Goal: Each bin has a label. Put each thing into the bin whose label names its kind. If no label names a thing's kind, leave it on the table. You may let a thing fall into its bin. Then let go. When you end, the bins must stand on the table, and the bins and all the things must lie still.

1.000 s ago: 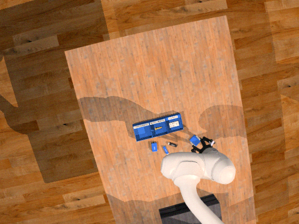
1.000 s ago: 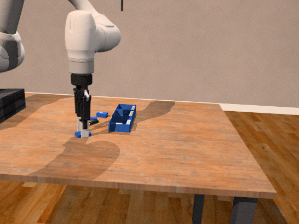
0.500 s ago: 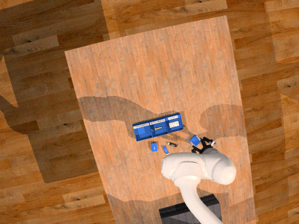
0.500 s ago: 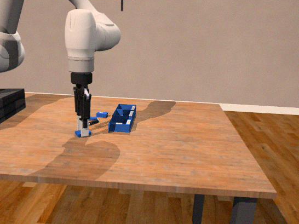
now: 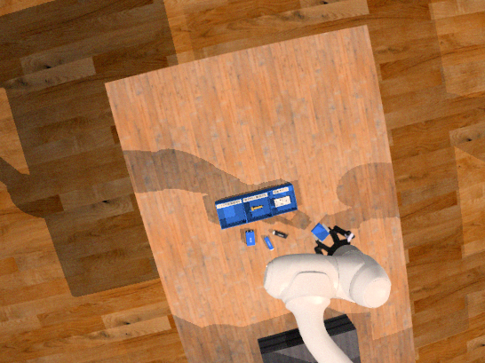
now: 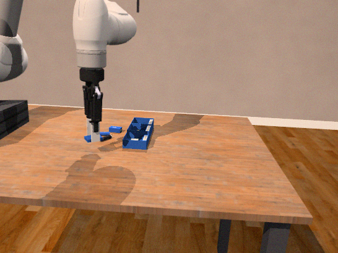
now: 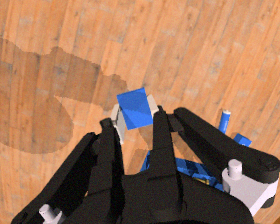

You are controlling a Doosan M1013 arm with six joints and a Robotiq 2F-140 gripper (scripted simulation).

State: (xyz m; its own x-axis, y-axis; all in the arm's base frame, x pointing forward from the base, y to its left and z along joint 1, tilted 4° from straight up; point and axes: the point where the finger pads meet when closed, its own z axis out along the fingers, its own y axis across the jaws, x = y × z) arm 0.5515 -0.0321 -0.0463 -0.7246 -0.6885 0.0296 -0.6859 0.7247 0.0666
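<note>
My hand is 10 cm short of the blue three-compartment bin row, 20 cm to the right of it and 6 cm above it. Also, from my hand: white domino: 10 cm ahead, 12 cm to the left, 7 cm below; then black cylindrical battery: 1 cm behind, 13 cm to the left, 7 cm below; then flat blue square: 3 cm below.
</note>
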